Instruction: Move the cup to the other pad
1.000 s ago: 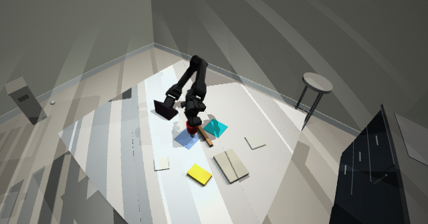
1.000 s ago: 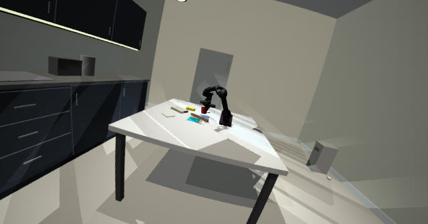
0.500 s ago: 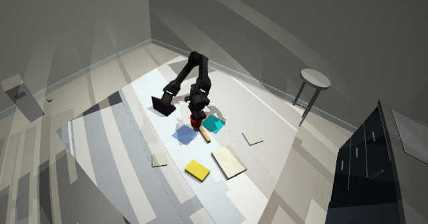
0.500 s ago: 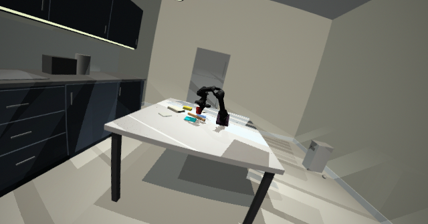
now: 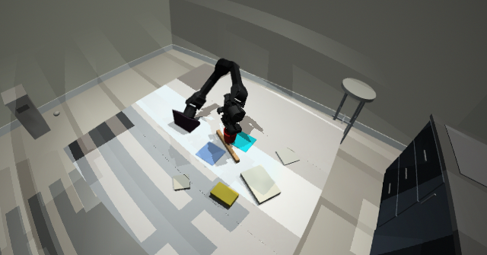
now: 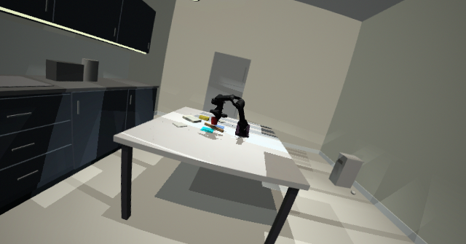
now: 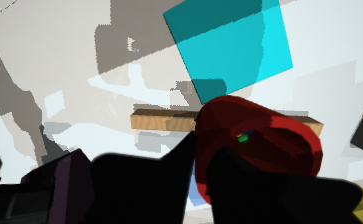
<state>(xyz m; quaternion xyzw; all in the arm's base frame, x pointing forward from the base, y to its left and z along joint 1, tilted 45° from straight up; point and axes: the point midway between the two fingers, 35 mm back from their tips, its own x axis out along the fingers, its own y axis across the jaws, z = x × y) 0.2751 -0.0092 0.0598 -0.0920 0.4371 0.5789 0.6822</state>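
My gripper tip is 3 cm short of the green marble, 3 cm to the left of it and 3 cm above it. Round my gripper tip: cyan pad 6 cm ahead, 6 cm to the left, 9 cm below; red cup 3 cm ahead, 2 cm to the right; wooden bar 2 cm ahead, 3 cm to the right, 8 cm below.
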